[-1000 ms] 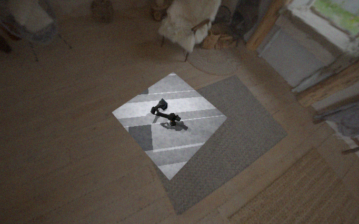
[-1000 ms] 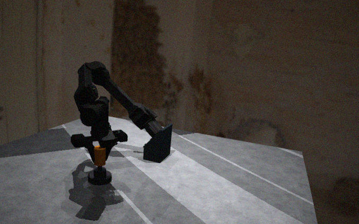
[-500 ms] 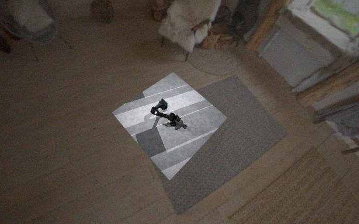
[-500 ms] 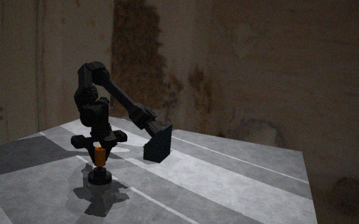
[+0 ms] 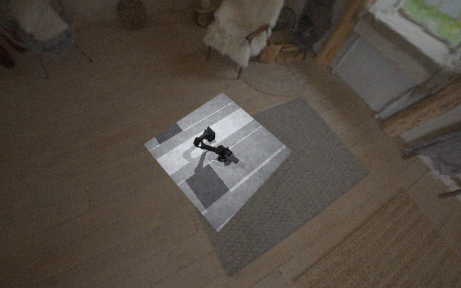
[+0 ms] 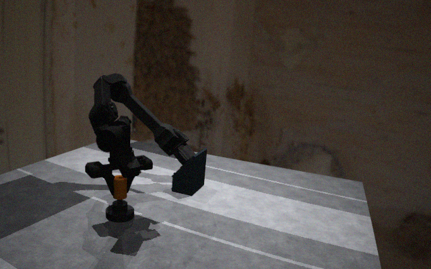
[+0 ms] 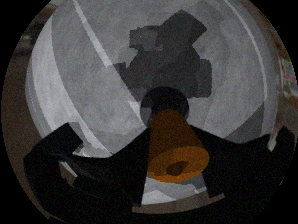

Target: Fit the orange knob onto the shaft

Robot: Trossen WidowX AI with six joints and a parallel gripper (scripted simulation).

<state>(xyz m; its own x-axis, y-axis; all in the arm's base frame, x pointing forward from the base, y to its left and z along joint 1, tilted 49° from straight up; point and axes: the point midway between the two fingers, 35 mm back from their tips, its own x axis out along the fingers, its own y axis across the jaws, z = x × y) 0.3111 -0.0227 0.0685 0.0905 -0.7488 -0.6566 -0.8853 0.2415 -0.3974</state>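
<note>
Now: gripper tip 20 mm below the orange knob. Also, from my gripper tip: dark round pedestal (40 mm below).
</note>
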